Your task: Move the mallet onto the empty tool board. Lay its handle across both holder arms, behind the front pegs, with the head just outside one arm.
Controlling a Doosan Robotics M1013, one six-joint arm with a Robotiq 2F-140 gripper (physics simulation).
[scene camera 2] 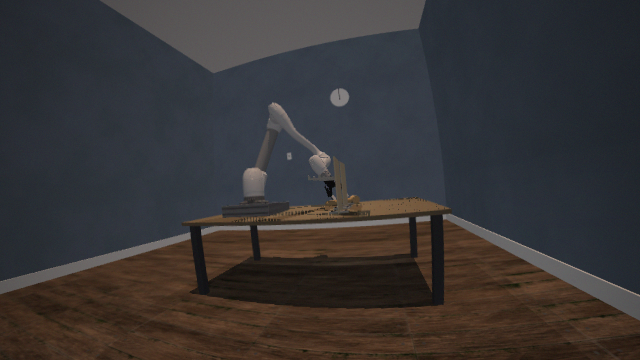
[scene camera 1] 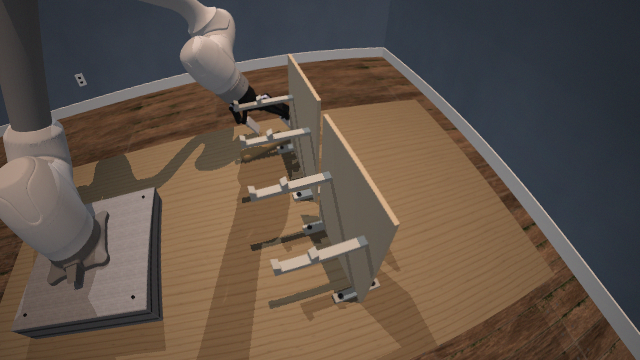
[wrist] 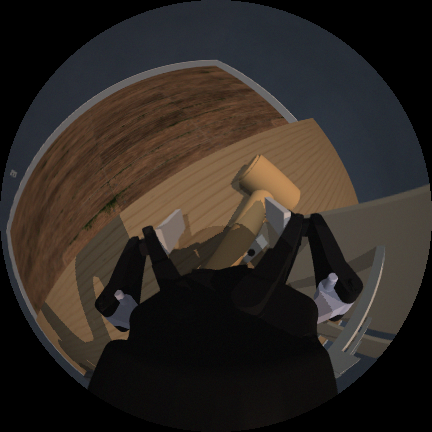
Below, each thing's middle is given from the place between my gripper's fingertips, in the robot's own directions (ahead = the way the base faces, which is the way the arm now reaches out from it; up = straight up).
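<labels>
The mallet (wrist: 260, 176) has my hand 10 mm above it, and that hand is also 30 mm to the left of it.
</labels>
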